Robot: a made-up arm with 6 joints.
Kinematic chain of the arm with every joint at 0, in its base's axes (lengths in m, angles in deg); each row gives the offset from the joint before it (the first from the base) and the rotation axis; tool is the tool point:
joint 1: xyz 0 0 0.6 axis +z
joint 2: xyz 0.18 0 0 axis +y
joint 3: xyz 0 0 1.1 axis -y
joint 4: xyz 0 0 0.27 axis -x
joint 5: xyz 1.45 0 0 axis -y
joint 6: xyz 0.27 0 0 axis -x
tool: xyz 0 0 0
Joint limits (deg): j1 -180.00..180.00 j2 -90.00..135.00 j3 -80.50..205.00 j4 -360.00..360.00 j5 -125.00..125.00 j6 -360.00..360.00
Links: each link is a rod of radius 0.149 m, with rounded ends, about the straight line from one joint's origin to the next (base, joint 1, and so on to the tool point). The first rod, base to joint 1, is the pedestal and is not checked.
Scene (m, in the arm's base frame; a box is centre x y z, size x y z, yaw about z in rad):
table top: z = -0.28
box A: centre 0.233 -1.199 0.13 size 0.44 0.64 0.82 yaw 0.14
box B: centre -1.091 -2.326 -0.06 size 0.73 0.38 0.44 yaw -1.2
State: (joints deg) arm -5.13 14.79 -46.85 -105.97 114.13 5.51
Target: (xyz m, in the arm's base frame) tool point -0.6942 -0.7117 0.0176
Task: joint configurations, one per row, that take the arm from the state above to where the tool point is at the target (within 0.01 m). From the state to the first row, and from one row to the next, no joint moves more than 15 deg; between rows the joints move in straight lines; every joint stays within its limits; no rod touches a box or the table.
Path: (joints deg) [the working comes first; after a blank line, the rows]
Joints at the target: -119.07 40.67 -55.77 -100.64 100.51 5.51
Straight joint move there: touches box A.

1: -19.30 5.95 -42.21 -107.13 106.89 10.04
2: -33.48 -2.89 -37.57 -108.29 99.65 14.56
3: -47.65 -11.72 -32.93 -109.45 92.40 19.09
4: -61.82 -20.56 -28.29 -110.61 85.16 23.61
5: -76.00 -29.40 -23.66 -111.77 77.92 28.14
6: -90.85 -24.06 -35.02 -111.44 73.83 25.19
7: -105.70 -18.72 -46.39 -111.12 69.75 22.24
8: -120.55 -13.38 -57.76 -110.79 65.66 19.29
9: -135.40 -8.03 -69.13 -110.47 61.57 16.34
10: -150.26 -2.69 -80.50 -110.14 57.48 13.39
11: -139.86 11.76 -72.26 -106.97 71.83 10.76
12: -129.47 26.22 -64.01 -103.81 86.17 8.14
13: -119.07 40.67 -55.77 -100.64 100.51 5.51

